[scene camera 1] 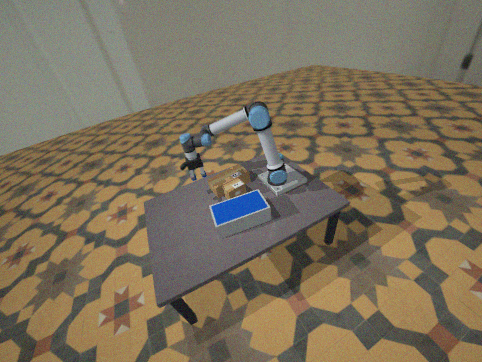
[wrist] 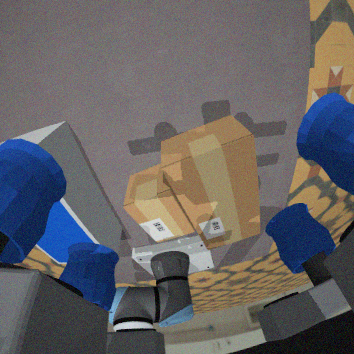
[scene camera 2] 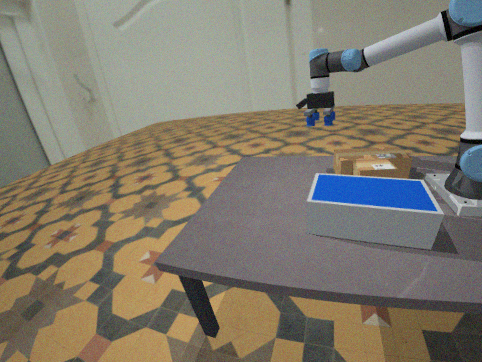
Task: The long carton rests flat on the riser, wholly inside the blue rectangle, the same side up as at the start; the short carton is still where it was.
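Where they show: hand, its tool point: [scene camera 1: 198,172] [wrist: 190,207] [scene camera 2: 321,122]; arm's base, origin of its link: [wrist: 169,259] [scene camera 2: 466,190].
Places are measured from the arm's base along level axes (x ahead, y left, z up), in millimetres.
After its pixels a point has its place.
Observation:
The long brown carton [scene camera 1: 218,181] @(x 442, y -126, z 66 mm) [scene camera 2: 345,165] @(x 461, y -53, z 46 mm) [wrist: 220,165] @(x 472, y -146, z 68 mm) lies flat on the table behind the riser. The short carton [scene camera 1: 234,191] @(x 356, y 27, z 47 mm) [scene camera 2: 362,168] @(x 395, y 24, z 69 mm) [wrist: 145,200] @(x 414, y -8, z 68 mm) lies close beside it, on the riser's side. Both have pale tape and a white label on top. The grey riser [scene camera 1: 250,223] @(x 343, y 330, z 8 mm) [scene camera 2: 375,226] @(x 360, y 330, z 26 mm) [wrist: 85,175] @(x 439, y 132, z -8 mm) bears the blue rectangle [scene camera 1: 240,207] @(x 371, y 244, z 87 mm) [scene camera 2: 372,191] @(x 372, y 238, z 87 mm) [wrist: 65,232] @(x 360, y 190, z 87 mm), which has no carton on it. My gripper [scene camera 1: 198,176] @(x 568, y -76, z 230 mm) [scene camera 2: 320,120] @(x 568, y -76, z 230 mm) is open, with nothing on its four blue cups. It hangs above the table's far side, left of the cartons in the scene views.
The arm's pale base plate [scene camera 1: 298,183] @(x -132, y 104, z -9 mm) [scene camera 2: 437,183] @(x 90, y -44, z -2 mm) [wrist: 145,255] @(x 64, y 79, z 4 mm) is fixed to the table [scene camera 1: 185,240] @(x 774, y 253, z -34 mm) [scene camera 2: 240,225] @(x 784, y 354, z -34 mm) [wrist: 100,60] @(x 652, y 31, z -34 mm), to the right of the cartons in the scene views. The table's edge shows at the right in the wrist view, with patterned floor beyond it.

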